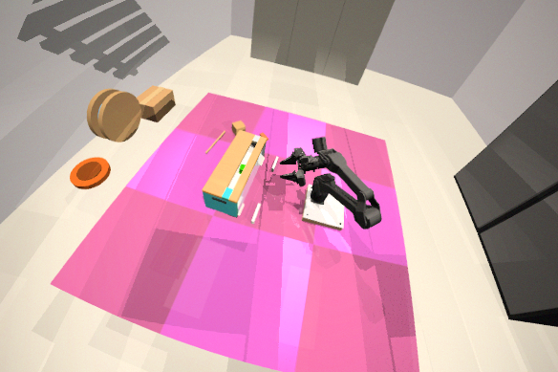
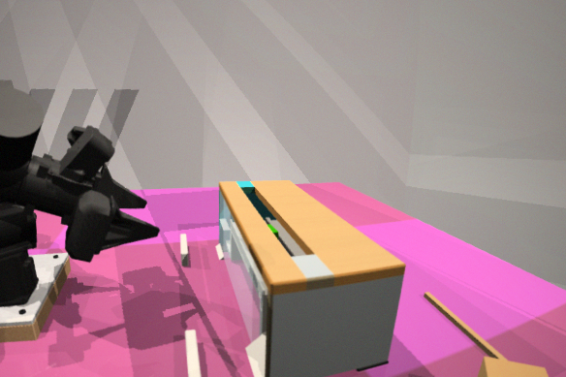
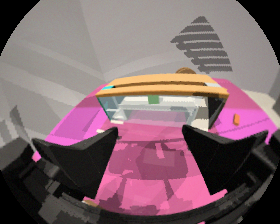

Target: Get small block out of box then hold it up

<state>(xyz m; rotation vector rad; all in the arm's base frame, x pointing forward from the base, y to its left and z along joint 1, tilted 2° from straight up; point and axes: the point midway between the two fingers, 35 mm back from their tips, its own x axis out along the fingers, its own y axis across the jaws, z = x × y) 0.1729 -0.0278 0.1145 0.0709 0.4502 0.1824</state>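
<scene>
Now: the green block 16 cm ahead of my gripper tip, 5 cm below it and 1 cm to the left of it. Also, from my gripper tip: box 15 cm ahead, 7 cm below, 1 cm to the left.
</scene>
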